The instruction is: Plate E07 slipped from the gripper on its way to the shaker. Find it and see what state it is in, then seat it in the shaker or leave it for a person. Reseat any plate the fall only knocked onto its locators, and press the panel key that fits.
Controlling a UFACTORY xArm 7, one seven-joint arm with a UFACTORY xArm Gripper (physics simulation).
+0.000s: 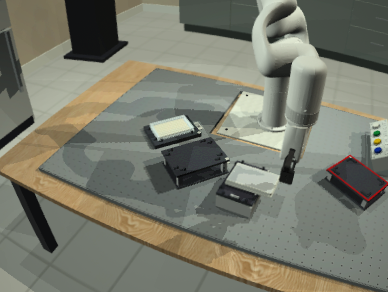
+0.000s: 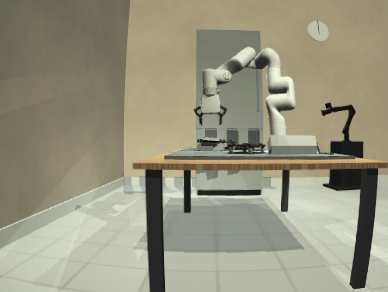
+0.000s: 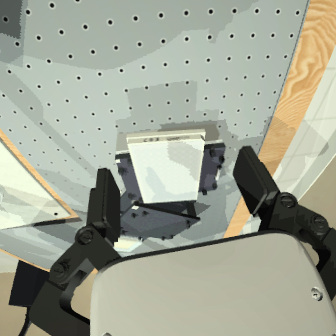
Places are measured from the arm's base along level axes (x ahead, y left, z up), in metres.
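Pixels of known places: gripper, fingertip midpoint: (image 1: pixel 290 169) (image 2: pixel 210 125) (image 3: pixel 176 169); arm's base at its link origin: (image 1: pixel 274 121).
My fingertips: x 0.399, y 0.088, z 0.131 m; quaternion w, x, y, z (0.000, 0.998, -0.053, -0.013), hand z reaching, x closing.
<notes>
For each thing: its top centre in the pictures, then the offset to it from my fingertips. "spot": a spot on its surface instead.
- white lidded plate at its top centre: (image 3: pixel 168 178) (image 1: pixel 253 176) 0.090 m right, 0.012 m back, 0.061 m down
- grey block with a black top, surface spot: (image 3: pixel 212 172) (image 1: pixel 234 195) spot: 0.123 m right, 0.051 m ahead, 0.081 m down
- black nest at a spot on its surface: (image 1: pixel 152 141) spot: 0.444 m right, 0.138 m back, 0.124 m down
- key panel at its top centre: (image 1: pixel 384 134) (image 2: pixel 292 135) 0.304 m left, 0.343 m back, 0.052 m down
- raised black platform at its top centre: (image 3: pixel 154 229) (image 1: pixel 194 152) 0.275 m right, 0.073 m back, 0.074 m down
- red-outlined black platform at its top centre: (image 1: pixel 359 175) (image 2: pixel 247 143) 0.214 m left, 0.149 m back, 0.090 m down
A white lidded plate (image 1: pixel 252 178) (image 3: pixel 167 172) lies on a grey block with a black top (image 1: pixel 237 201) (image 3: pixel 212 172). It is off-centre and overhangs one side of the block; its edge label is too small to read surely. Whether it is slightly tilted is hard to tell. My gripper (image 1: pixel 288 172) (image 2: pixel 210 121) (image 3: pixel 176 169) is open and empty, above and beside the plate. Another plate (image 1: pixel 171 127), cream with a clear rim, sits in a black nest (image 1: pixel 152 141) at the left. A key panel (image 1: pixel 377 155) with white, green, yellow and blue keys stands at the right.
A raised black platform (image 1: pixel 196 156) (image 3: pixel 155 220) stands between the nest and the block. A red-outlined black platform (image 1: pixel 357 177) stands in front of the panel. The arm's pale base plate (image 1: pixel 237 122) (image 3: pixel 25 195) lies behind.
</notes>
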